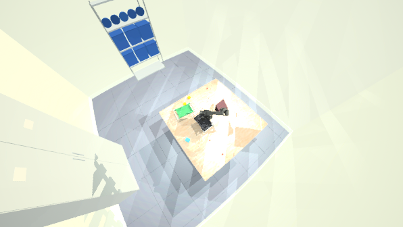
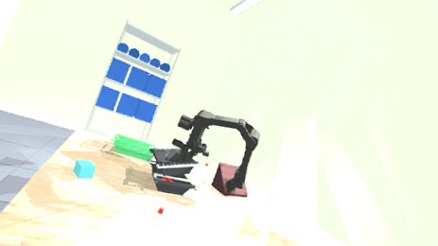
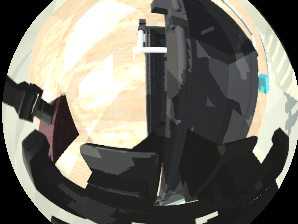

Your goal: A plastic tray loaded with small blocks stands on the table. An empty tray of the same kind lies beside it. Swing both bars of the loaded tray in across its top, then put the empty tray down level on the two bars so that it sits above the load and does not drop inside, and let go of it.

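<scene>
Now: gripper tip 7 cm short of the dark tray, 1 cm to the left of it and 1 cm below it. Also, from my gripper tip: cyan cube (41 cm ahead, 3 cm to the left, 9 cm below).
</scene>
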